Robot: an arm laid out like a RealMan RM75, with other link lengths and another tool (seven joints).
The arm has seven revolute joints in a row. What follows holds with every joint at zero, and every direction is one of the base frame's. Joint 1 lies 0.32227 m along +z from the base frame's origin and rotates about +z. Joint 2 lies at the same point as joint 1 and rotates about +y. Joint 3 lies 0.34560 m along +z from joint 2 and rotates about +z. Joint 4 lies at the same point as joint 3 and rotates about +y. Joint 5 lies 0.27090 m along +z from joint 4 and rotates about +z. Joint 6 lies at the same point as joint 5 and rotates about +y. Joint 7 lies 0.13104 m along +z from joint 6 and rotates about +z. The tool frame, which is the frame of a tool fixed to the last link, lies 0.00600 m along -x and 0.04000 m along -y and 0.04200 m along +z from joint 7; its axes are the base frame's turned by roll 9.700, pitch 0.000 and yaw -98.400 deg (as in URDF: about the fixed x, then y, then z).
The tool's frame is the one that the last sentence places.
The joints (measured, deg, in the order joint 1, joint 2, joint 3, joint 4, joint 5, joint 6, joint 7), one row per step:
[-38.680, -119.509, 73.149, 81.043, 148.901, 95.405, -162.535]
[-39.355, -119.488, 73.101, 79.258, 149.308, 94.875, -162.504]
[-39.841, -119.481, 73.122, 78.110, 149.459, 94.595, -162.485]
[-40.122, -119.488, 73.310, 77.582, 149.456, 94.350, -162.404]
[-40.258, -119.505, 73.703, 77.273, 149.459, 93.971, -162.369]
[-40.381, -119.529, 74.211, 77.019, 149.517, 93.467, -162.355]
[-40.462, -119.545, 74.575, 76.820, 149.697, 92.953, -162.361]
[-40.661, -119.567, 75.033, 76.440, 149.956, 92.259, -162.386]
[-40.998, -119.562, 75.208, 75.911, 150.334, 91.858, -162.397]
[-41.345, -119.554, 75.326, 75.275, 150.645, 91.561, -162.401]
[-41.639, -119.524, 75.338, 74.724, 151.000, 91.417, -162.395]
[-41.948, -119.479, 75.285, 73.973, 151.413, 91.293, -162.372]
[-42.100, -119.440, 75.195, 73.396, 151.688, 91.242, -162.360]
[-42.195, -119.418, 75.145, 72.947, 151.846, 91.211, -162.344]
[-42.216, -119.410, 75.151, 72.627, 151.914, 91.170, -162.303]
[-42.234, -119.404, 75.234, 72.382, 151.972, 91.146, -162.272]
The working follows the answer.
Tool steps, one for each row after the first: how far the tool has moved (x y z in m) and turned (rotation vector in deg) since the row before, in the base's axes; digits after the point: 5 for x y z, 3 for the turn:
[-0.00280, 0.00304, -0.00384, -0.342, 0.356, 0.640]
[-0.00105, 0.00178, -0.00294, -0.352, 0.175, 0.341]
[0.00065, 0.00114, -0.00216, -0.242, 0.093, -0.116]
[0.00086, 0.00085, -0.00227, -0.129, 0.145, -0.272]
[0.00120, 0.00105, -0.00242, -0.045, 0.213, -0.393]
[0.00055, 0.00121, -0.00145, 0.145, 0.239, -0.300]
[0.00092, 0.00190, -0.00213, 0.171, 0.326, -0.374]
[0.00030, 0.00198, -0.00117, 0.087, 0.401, -0.118]
[-0.00017, 0.00164, -0.00140, -0.044, 0.356, 0.022]
[-0.00074, 0.00131, -0.00055, -0.032, 0.390, 0.120]
[-0.00185, 0.00125, -0.00062, -0.089, 0.454, 0.303]
[-0.00222, 0.00050, -0.00037, -0.085, 0.296, 0.363]
[-0.00175, 0.00017, -0.00054, -0.115, 0.188, 0.290]
[-0.00145, -0.00011, -0.00068, -0.127, 0.112, 0.194]
[-0.00100, -0.00019, -0.00076, -0.152, 0.139, 0.113]

Tool pose at each row, in the base's axes (x y z in m, rotation vector in deg; rounded; the steps above come from the unrounded poses):
[-0.23270, 0.49046, 0.06249, -33.569, -148.305, 2.417]
[-0.23550, 0.49350, 0.05865, -32.808, -148.194, 3.171]
[-0.23655, 0.49528, 0.05571, -32.467, -148.166, 3.789]
[-0.23590, 0.49642, 0.05355, -32.688, -148.066, 4.090]
[-0.23503, 0.49726, 0.05128, -33.060, -147.856, 4.205]
[-0.23383, 0.49832, 0.04885, -33.543, -147.534, 4.190]
[-0.23327, 0.49953, 0.04740, -33.831, -147.194, 3.966]
[-0.23235, 0.50143, 0.04527, -34.187, -146.742, 3.710]
[-0.23205, 0.50342, 0.04410, -34.232, -146.308, 3.671]
[-0.23222, 0.50506, 0.04270, -34.158, -145.976, 3.835]
[-0.23296, 0.50637, 0.04216, -33.948, -145.641, 4.028]
[-0.23481, 0.50762, 0.04154, -33.519, -145.306, 4.375]
[-0.23703, 0.50812, 0.04117, -33.040, -145.140, 4.694]
[-0.23879, 0.50828, 0.04063, -32.686, -145.058, 4.996]
[-0.24023, 0.50817, 0.03995, -32.471, -145.020, 5.258]
[-0.24123, 0.50798, 0.03918, -32.364, -144.933, 5.528]

